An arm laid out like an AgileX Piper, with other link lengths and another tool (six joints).
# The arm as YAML. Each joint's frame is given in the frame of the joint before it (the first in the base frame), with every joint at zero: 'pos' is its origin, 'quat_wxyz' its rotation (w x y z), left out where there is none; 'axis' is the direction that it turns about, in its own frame. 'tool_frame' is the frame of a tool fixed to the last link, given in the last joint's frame.
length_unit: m
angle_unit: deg
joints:
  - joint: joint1
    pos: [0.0, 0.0, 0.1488]
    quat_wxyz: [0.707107, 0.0, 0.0, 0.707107]
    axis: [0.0, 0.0, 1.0]
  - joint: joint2
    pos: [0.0, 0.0, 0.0]
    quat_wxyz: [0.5, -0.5, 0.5, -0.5]
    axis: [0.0, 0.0, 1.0]
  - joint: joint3
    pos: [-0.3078, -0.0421, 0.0]
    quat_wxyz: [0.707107, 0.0, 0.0, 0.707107]
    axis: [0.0, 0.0, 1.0]
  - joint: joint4
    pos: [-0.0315, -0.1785, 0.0]
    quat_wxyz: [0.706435, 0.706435, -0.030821, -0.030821]
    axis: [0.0, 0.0, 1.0]
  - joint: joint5
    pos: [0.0, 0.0, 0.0]
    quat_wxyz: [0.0, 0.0, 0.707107, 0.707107]
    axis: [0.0, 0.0, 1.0]
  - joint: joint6
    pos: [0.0, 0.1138, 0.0]
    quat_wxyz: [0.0, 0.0, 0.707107, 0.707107]
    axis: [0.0, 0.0, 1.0]
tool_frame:
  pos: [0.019, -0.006, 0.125]
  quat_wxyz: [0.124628, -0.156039, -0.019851, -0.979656]
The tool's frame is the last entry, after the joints.
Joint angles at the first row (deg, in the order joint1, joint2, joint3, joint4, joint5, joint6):
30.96, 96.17, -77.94, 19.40, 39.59, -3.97
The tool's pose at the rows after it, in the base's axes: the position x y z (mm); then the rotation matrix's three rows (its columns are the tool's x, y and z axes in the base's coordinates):
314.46, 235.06, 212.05; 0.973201, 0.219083, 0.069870; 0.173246, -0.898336, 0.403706; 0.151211, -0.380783, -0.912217
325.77, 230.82, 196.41; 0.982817, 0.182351, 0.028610; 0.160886, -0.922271, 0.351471; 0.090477, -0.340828, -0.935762
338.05, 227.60, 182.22; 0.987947, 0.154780, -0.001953; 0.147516, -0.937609, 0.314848; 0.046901, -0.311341, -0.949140
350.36, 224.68, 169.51; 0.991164, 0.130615, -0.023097; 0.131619, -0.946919, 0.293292; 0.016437, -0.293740, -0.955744
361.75, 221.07, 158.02; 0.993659, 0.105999, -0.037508; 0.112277, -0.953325, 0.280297; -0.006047, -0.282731, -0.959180
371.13, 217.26, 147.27; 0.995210, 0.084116, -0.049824; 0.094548, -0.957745, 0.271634; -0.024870, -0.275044, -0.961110
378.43, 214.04, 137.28; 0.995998, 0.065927, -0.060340; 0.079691, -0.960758, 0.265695; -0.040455, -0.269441, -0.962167
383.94, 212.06, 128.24; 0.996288, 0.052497, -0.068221; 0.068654, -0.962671, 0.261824; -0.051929, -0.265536, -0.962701
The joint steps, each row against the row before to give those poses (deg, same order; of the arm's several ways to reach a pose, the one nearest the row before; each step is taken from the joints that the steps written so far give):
-0.51, 4.44, -4.91, -3.78, 5.37, 3.87
-0.54, 4.37, -4.78, -2.87, 4.27, 2.63
-0.77, 4.04, -4.14, -1.60, 2.96, 1.27
-0.97, 3.52, -3.36, -0.70, 1.81, 0.52
-1.06, 2.94, -2.60, -0.35, 1.06, 0.36
-1.00, 2.46, -1.91, -0.13, 0.60, 0.16
-0.80, 2.04, -1.30, -0.03, 0.21, 0.08
-0.55, 1.66, -0.80, 0.02, -0.17, 0.05

